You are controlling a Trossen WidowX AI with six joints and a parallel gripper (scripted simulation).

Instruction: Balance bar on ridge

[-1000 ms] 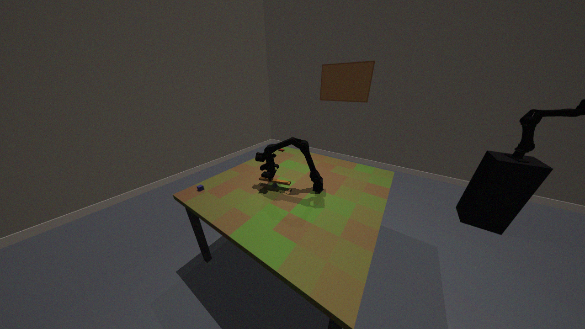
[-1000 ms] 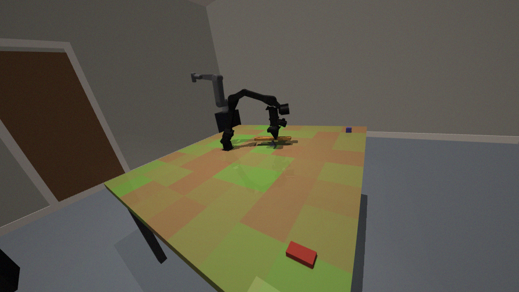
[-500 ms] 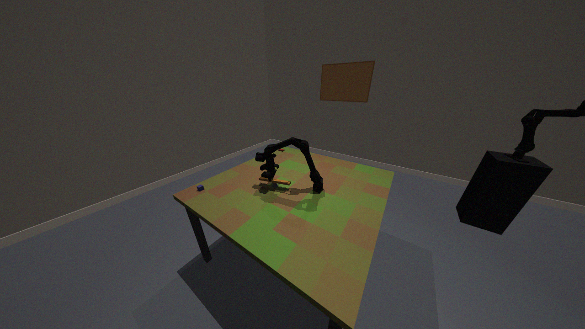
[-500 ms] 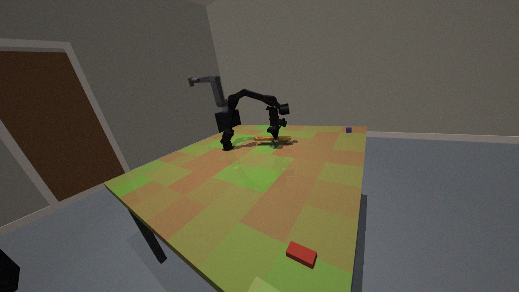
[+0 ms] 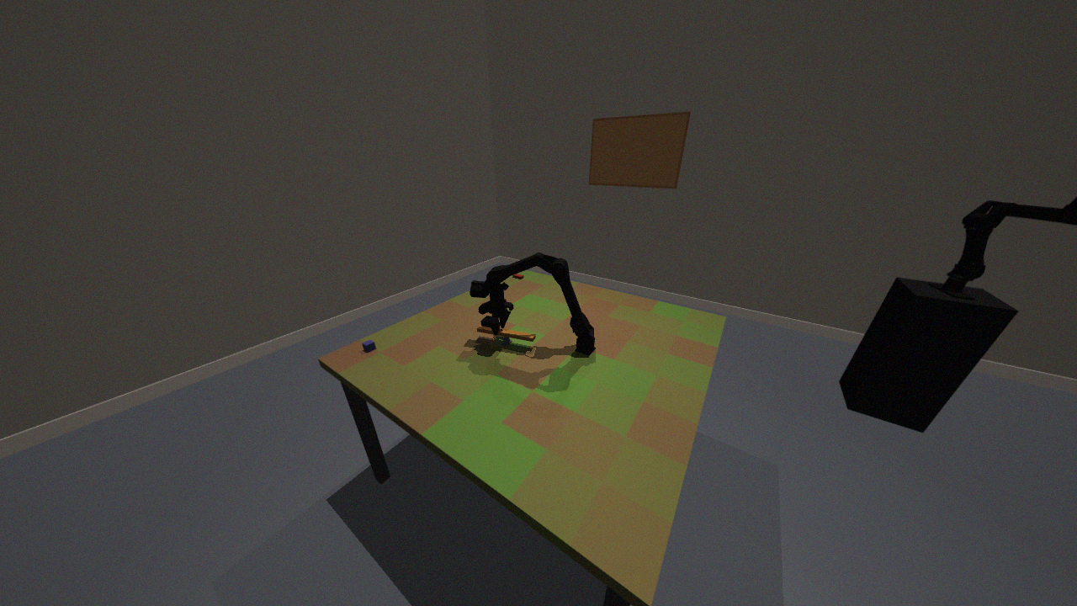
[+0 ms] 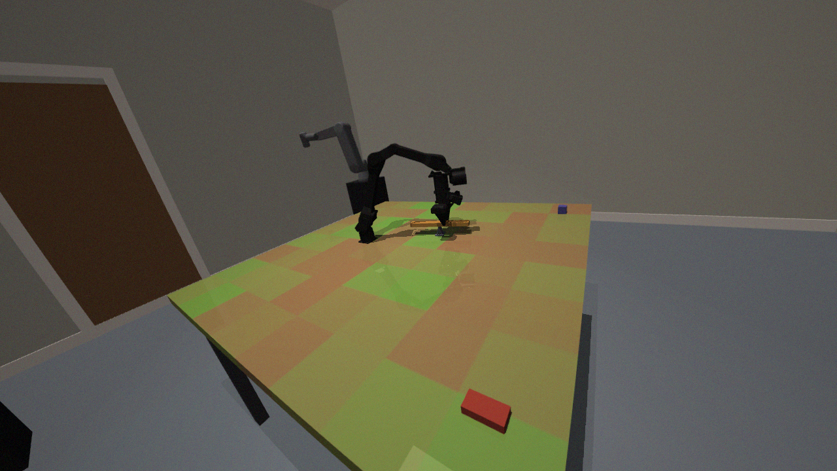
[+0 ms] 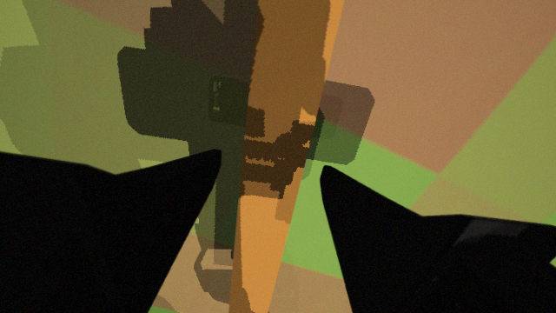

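My gripper tip is now 3 cm past the orange bar and 1 cm to the left of it. The rest, counted from my gripper tip: red block: 41 cm ahead, 65 cm to the right, 4 cm below; blue cube: 41 cm ahead, 35 cm to the left, 3 cm below.
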